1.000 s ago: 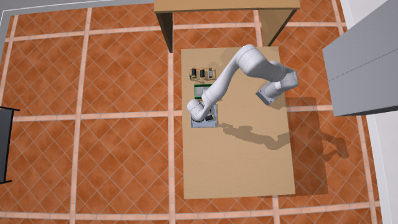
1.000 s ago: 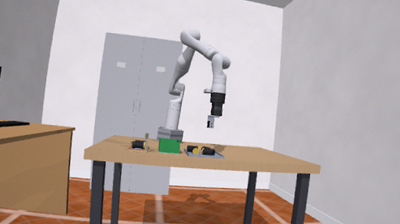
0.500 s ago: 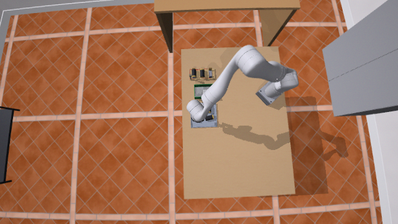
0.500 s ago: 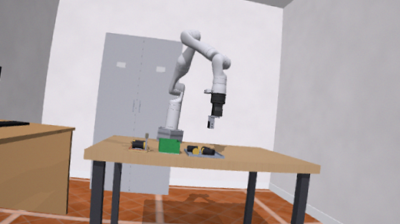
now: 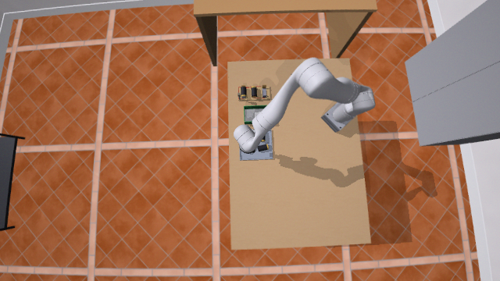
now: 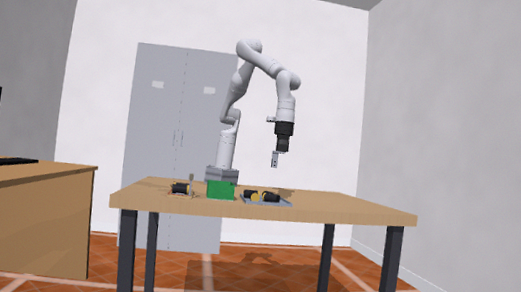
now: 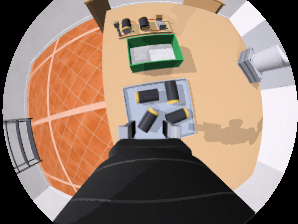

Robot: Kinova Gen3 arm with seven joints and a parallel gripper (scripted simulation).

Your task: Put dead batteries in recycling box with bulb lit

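Now: the grey tray 40 mm behind my hand, 20 mm to the right of it and 150 mm below it. Also, from my hand: green recycling box 10 mm behind, 200 mm to the right, 140 mm below.
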